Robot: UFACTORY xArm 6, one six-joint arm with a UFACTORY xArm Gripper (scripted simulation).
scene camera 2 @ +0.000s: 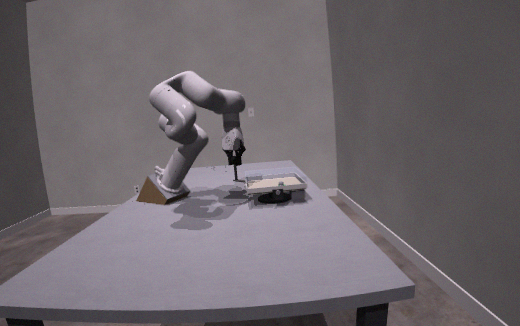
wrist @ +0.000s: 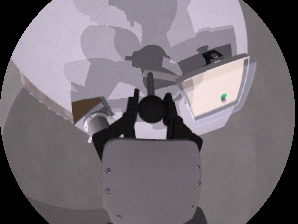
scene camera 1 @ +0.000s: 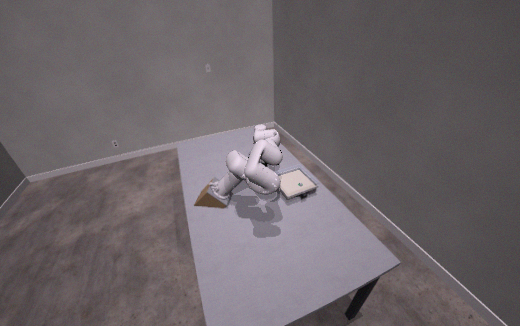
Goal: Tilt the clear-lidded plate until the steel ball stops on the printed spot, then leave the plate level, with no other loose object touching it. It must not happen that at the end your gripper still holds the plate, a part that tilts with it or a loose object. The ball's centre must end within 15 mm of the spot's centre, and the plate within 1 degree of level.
same spot on clear-lidded plate: [scene camera 2: 291, 179] = [scene camera 1: 311, 185]
